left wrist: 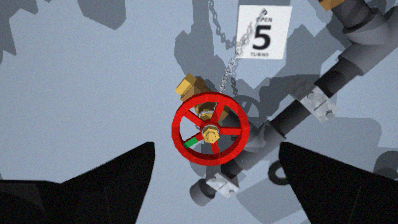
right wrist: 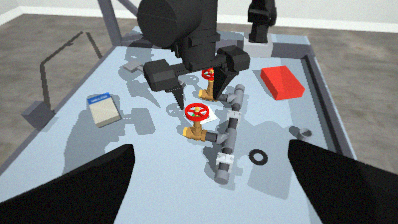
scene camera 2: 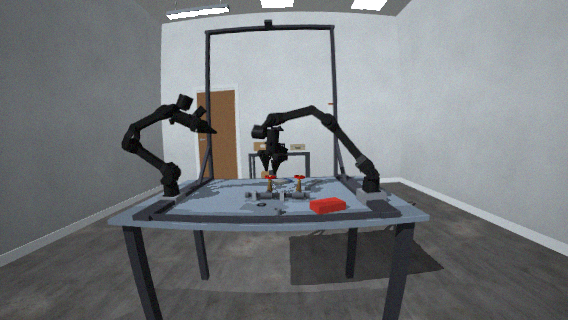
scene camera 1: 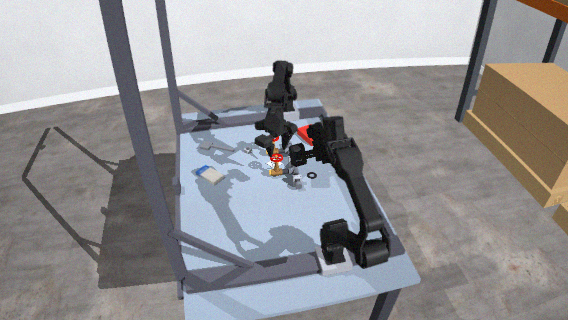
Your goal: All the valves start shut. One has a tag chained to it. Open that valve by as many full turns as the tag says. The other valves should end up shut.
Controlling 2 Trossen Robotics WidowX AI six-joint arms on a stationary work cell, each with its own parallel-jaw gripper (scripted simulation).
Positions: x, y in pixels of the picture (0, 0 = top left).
Labels:
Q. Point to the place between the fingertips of the left gripper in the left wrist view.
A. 217, 149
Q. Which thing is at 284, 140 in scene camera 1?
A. The left gripper.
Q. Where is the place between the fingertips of the left gripper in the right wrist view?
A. At 198, 103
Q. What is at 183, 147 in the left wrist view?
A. A red handwheel.

